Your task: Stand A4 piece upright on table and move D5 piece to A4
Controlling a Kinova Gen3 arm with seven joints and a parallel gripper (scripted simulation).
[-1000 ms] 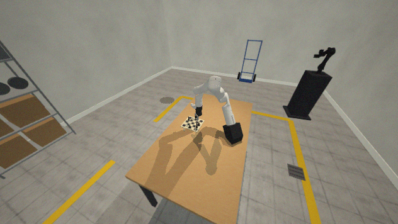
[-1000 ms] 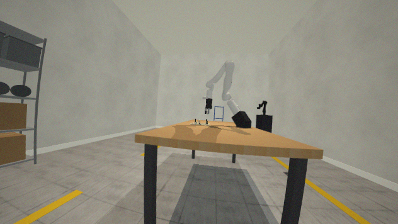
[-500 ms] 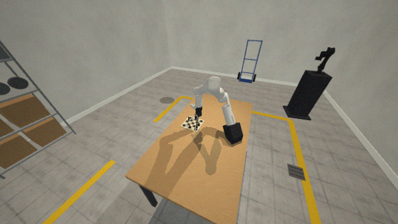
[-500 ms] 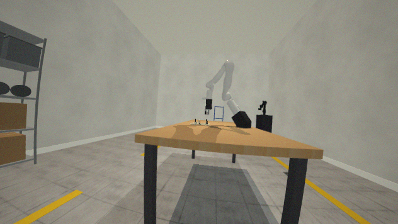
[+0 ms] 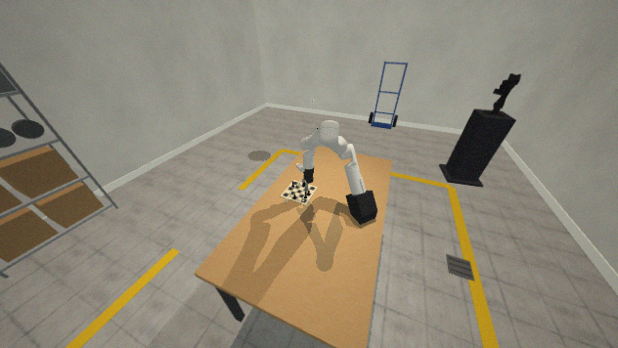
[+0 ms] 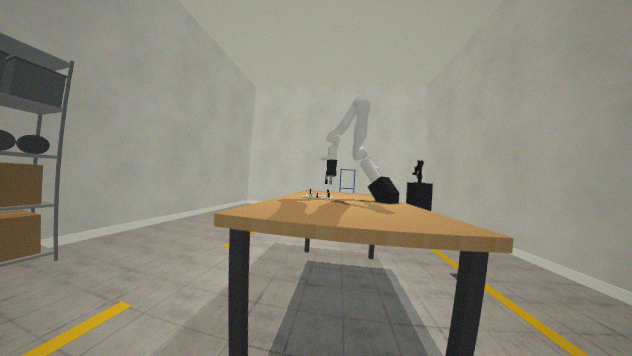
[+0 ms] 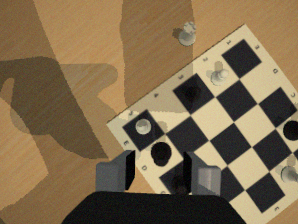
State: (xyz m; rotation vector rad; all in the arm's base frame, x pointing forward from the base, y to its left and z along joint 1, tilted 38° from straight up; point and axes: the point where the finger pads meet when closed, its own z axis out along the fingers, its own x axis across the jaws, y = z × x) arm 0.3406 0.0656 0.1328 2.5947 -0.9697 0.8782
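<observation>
My hand is 12 cm above the small chessboard, 6 cm to the left of it and 6 cm short of it. From my hand the other things lie so: black piece: 13 cm ahead, 10 cm to the right, 9 cm below.
</observation>
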